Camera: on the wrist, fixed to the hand. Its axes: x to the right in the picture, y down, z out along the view.
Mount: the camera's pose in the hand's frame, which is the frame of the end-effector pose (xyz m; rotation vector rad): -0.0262 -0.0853 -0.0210 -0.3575 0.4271 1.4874
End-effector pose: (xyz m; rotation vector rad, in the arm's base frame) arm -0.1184 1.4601 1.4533 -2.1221 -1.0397 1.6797
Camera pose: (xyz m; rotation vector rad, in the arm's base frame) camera -0.1335 1.5090 1.5293 2.2735 -0.4322 -0.7450
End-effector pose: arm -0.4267 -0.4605 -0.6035 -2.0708 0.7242 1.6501
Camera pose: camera -0.3626 -0.4018 -0.5744 1.2266 -1.5474 -1.1116
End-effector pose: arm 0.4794 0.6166 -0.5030 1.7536 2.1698 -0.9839
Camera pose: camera 0.4136 0.6009 -0.4412 2.6011 0.5155 0.1628
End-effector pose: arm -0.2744 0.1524 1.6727 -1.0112 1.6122 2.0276
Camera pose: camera -0.1933 0.1608 1.6307 0.0867 -1.3376 -1.5476
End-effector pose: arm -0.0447 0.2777 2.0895 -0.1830 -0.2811 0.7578
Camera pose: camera -0.0008 0.1973 2.0872 -0.9355 0.2020 2.0936
